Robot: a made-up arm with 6 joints.
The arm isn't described. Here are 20 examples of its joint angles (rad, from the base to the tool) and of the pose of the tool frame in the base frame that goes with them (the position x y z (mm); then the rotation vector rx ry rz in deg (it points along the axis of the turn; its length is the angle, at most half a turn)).
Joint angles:
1: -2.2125 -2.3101 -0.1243 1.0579 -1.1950 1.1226
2: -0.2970 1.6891 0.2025 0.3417 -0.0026 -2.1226
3: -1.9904 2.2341 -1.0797 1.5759 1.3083 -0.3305
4: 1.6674 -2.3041 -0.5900 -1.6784 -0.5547 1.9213
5: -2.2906 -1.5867 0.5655 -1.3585 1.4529 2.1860
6: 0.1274 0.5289 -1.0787 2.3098 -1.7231 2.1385
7: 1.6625 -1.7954 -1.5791 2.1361 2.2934 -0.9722
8: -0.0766 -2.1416 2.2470 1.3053 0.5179 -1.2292
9: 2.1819 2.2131 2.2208 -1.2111 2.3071 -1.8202
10: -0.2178 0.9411 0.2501 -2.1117 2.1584 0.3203
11: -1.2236 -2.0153 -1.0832 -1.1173 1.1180 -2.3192
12: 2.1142 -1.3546 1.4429 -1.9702 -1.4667 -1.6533
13: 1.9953 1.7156 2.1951 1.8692 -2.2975 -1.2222
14: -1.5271 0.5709 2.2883 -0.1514 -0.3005 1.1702
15: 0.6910 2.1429 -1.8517 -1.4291 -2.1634 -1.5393
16: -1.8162 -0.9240 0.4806 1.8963 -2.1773 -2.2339
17: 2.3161 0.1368 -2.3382 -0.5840 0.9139 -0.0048
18: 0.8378 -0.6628 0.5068 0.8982 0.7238 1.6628
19: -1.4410 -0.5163 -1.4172 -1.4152 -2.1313 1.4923
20: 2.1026 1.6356 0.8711 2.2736 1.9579 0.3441
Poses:
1: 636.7 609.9 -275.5 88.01 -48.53 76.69
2: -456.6 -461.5 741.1 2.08 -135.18 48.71
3: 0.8 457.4 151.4 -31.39 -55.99 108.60
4: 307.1 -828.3 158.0 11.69 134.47 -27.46
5: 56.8 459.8 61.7 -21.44 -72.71 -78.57
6: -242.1 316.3 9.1 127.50 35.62 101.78
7: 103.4 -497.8 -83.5 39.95 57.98 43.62
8: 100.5 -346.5 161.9 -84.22 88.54 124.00
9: -67.7 -289.9 -714.0 -1.95 -110.19 -13.01
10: -313.2 -311.8 617.3 -17.00 -79.92 108.72
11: -71.6 333.5 432.4 -88.81 -47.37 9.71
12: 255.5 356.5 -794.5 49.14 65.88 120.80
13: 228.6 171.8 -681.1 103.00 -18.48 110.01
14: 47.0 729.1 661.1 -132.85 68.10 94.40
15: 281.9 -9.2 629.1 -120.50 69.36 -42.11
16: 486.0 188.7 746.4 -65.80 13.86 75.72
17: -146.9 -20.4 -129.9 -143.55 6.49 36.78
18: -223.6 -216.9 -301.7 -63.00 -73.41 -51.70
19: -339.6 24.1 -215.9 81.10 39.97 -3.05
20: -218.3 -61.5 -246.0 -82.77 35.72 41.73
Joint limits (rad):
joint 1: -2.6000..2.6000
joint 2: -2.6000..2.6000
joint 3: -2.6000..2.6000
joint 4: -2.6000..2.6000
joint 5: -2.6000..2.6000
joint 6: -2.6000..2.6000
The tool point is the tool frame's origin. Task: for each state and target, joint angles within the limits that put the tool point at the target. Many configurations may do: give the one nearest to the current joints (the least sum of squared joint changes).
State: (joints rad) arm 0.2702 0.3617 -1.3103 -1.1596 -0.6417 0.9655
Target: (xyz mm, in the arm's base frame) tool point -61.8 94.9 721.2
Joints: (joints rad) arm 0.4957 0.3536 -2.0447 -1.1298 -1.0773 1.1200
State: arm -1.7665 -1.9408 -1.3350 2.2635 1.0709 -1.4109
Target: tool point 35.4 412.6 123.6
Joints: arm -2.2722 -2.0483 -1.3245 2.0633 1.5040 -1.1016
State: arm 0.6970 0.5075 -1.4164 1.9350 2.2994 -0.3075
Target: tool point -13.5 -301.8 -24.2
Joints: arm 1.1526 0.5156 -1.5254 1.9483 1.8772 -0.2741
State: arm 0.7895 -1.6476 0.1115 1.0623 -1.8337 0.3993
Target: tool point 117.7 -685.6 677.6
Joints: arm 1.0221 -2.5315 -0.2813 1.2621 -2.4679 0.5732
